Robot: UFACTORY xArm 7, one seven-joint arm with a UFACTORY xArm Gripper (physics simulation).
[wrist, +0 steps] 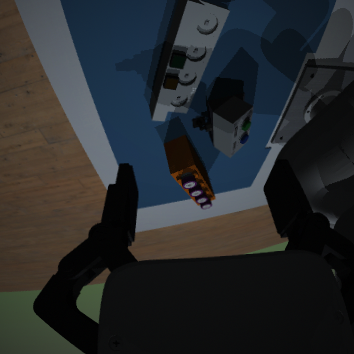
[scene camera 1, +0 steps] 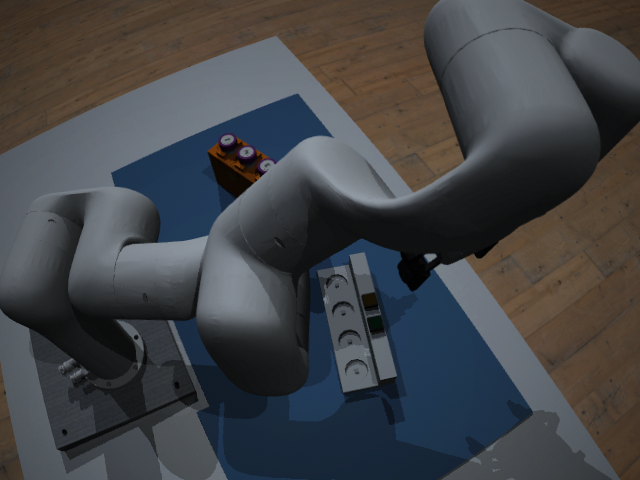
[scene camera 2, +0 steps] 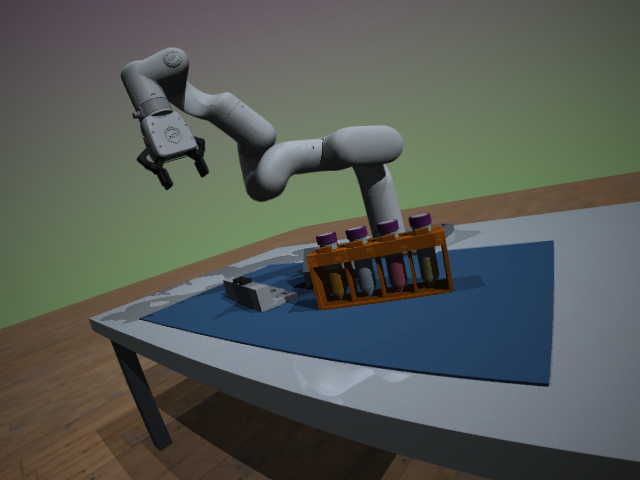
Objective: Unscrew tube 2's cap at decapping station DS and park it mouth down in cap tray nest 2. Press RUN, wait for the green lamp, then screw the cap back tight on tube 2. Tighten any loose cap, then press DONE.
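Where they show: gripper, between the fingertips: [wrist: 203, 175] [scene camera 1: 441, 262] [scene camera 2: 188, 181]; arm's base, origin of its link: [wrist: 322, 106] [scene camera 1: 112, 355].
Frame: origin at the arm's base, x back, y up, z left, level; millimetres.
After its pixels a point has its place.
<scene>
An orange rack [scene camera 1: 227, 178] @(x -367, y -11, z 202 mm) [scene camera 2: 361, 252] @(x -432, y 71, z 99 mm) [wrist: 179, 150] @(x -417, y 28, z 2 mm) holds several upright tubes with purple caps [scene camera 2: 356, 233] @(x -421, y 100, z 92 mm) on. The cap numbers are too small to read. The pale cap tray [scene camera 1: 361, 381] @(x -317, y -3, z -281 mm) [scene camera 2: 261, 299] @(x -450, y 10, z -114 mm) [wrist: 160, 111] @(x -434, y 31, z -132 mm) has round nests with no caps in them; a dark amber square [scene camera 1: 369, 300] @(x -402, y 39, z -193 mm) [wrist: 171, 81] @(x -402, y 39, z -195 mm) and a dark green square [scene camera 1: 374, 323] @(x -383, y 39, z -227 mm) [wrist: 177, 60] @(x -386, y 39, z -230 mm) sit on its raised strip. A grey box with a black clamp, seemingly the decapping station [wrist: 227, 132] @(x -311, y 60, z -56 mm), is hidden by the arm in scene camera 1. My gripper [scene camera 2: 185, 180] @(x -412, y 275, z -278 mm) [wrist: 203, 175] @(x -412, y 275, z -278 mm) is open and empty, high above the table.
A green button [wrist: 246, 126] @(x -266, y 57, z -56 mm) and a blue button [wrist: 244, 139] @(x -266, y 56, z -12 mm) show on the grey box. All stand on a blue mat [scene camera 1: 444, 356] @(x -452, y -14, z -334 mm) [scene camera 2: 465, 330] @(x -534, y -14, z 253 mm). The arm's base plate [scene camera 1: 118, 408] @(x 35, y 1, z -90 mm) is beside the mat. The arm's links hang over the mat's middle in scene camera 1.
</scene>
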